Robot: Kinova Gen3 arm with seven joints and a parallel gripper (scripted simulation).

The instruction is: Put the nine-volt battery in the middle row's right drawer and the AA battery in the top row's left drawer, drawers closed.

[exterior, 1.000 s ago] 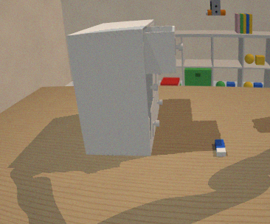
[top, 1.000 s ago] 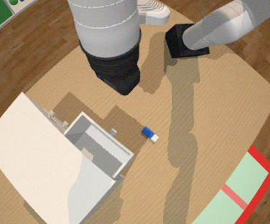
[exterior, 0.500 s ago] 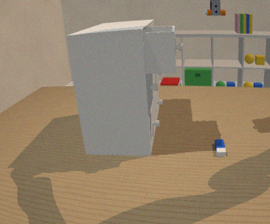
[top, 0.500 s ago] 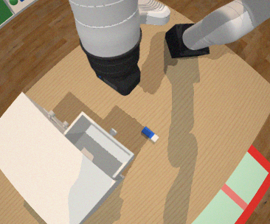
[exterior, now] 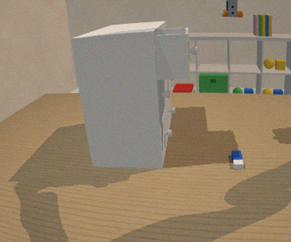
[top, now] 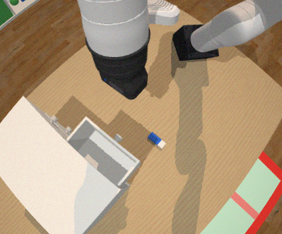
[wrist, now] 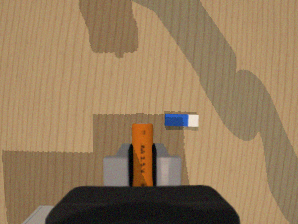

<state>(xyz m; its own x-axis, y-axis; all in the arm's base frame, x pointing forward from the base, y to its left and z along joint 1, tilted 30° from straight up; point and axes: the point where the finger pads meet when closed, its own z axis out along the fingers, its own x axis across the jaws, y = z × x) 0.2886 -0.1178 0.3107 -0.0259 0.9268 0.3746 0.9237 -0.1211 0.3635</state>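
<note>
Now: hand 1 cm above the orange AA battery. Also, from my hand: blue-and-white nine-volt battery (1 cm behind, 8 cm to the left, 35 cm below).
</note>
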